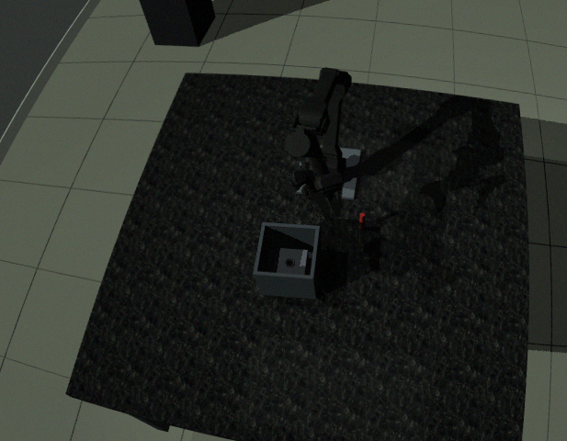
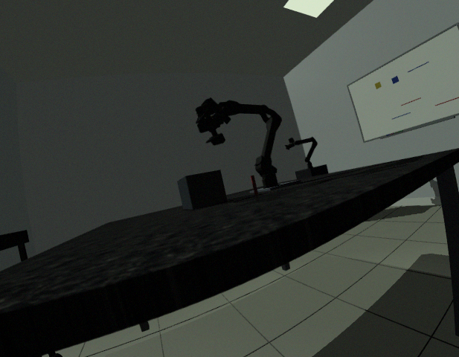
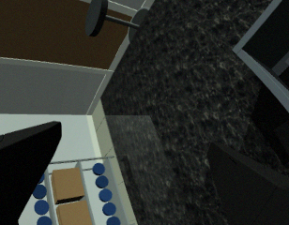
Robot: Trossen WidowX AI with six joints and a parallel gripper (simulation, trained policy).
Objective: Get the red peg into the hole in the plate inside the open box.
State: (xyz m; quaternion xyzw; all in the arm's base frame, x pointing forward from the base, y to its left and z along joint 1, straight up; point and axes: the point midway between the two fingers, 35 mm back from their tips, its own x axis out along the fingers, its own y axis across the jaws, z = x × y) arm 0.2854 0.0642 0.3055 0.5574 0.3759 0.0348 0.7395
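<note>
Right now the red peg is 26 cm below my gripper tip, 16 cm behind it and 5 cm to the left of it. From my gripper tip the other things lie so: plate: 25 cm below, 12 cm to the right, 3 cm ahead.
</note>
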